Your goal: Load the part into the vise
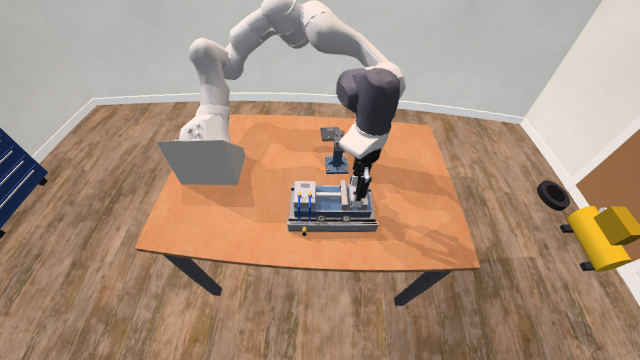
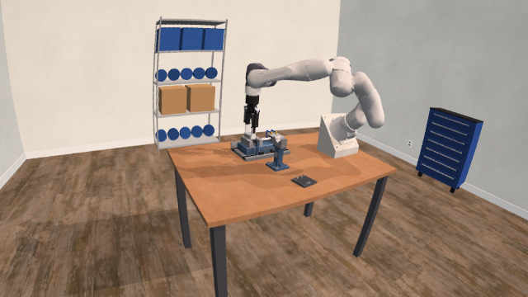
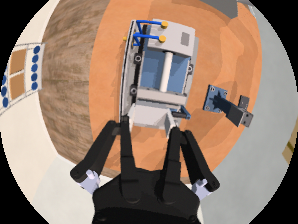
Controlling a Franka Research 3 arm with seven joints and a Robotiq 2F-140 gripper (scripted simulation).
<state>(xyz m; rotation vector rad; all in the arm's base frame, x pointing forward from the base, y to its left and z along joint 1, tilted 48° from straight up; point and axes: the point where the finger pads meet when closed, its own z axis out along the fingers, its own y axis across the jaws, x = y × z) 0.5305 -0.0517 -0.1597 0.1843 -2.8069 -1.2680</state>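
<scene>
My gripper is now 30 mm above the part. From my hand the other things lie so: fixed jaw: 30 mm ahead, 20 mm to the left, 50 mm below; air cylinder: 170 mm behind, 10 mm to the left, 50 mm below; vise: 70 mm behind, 10 mm to the left, 90 mm below.
</scene>
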